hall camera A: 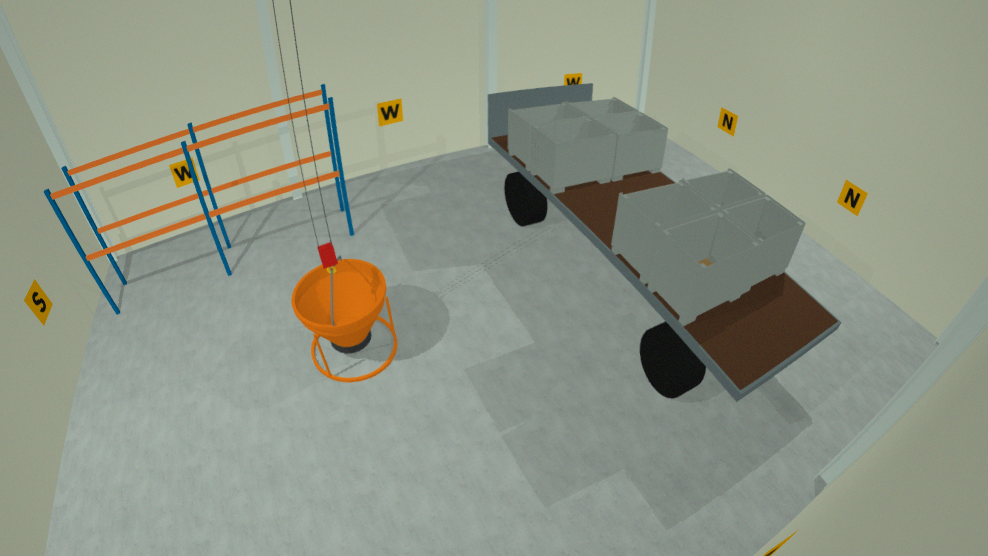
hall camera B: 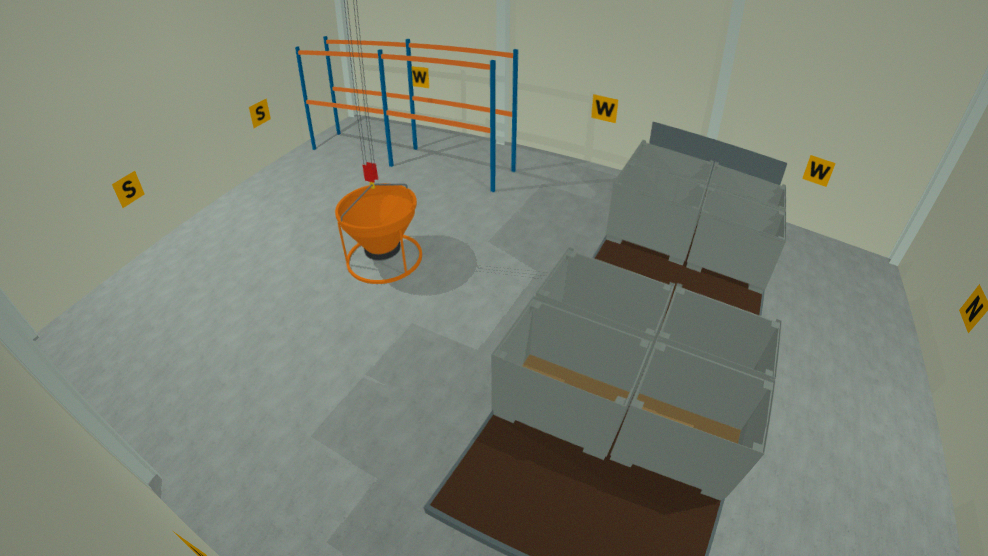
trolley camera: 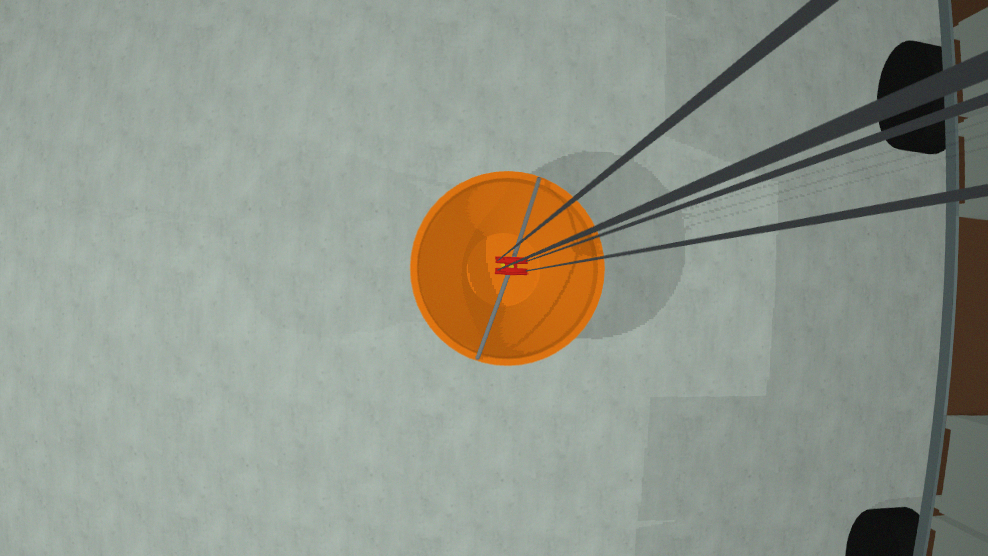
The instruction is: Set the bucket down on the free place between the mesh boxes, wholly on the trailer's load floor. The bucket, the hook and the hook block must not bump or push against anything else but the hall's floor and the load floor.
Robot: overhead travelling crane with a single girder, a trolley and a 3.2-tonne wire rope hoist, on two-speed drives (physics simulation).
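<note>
The orange bucket [hall camera A: 338, 297] [hall camera B: 376, 214] [trolley camera: 442, 276] is upright over the hall floor, left of the trailer in hall camera A. Whether its foot ring touches the floor I cannot tell. My hook [hall camera A: 332, 269] [hall camera B: 373, 184] holds the bucket's grey bail, under the red hook block [hall camera A: 327, 255] [hall camera B: 370, 172] [trolley camera: 511, 271]. The brown load floor [hall camera A: 594, 207] [hall camera B: 732, 293] [trolley camera: 970, 311] shows between two groups of grey mesh boxes: one group [hall camera A: 587, 155] [hall camera B: 649, 204] near the headboard, the other [hall camera A: 663, 266] [hall camera B: 552, 387] towards the open end.
The trailer's grey headboard [hall camera A: 503, 110] [hall camera B: 718, 148] stands at the far end. Black wheels [hall camera A: 526, 199] [hall camera A: 672, 359] [trolley camera: 912, 96] show at its side. A blue and orange rack [hall camera A: 207, 183] [hall camera B: 389, 117] stands by the W wall, behind the bucket. The bucket's shadow [hall camera A: 421, 318] [hall camera B: 442, 266] [trolley camera: 642, 255] lies towards the trailer.
</note>
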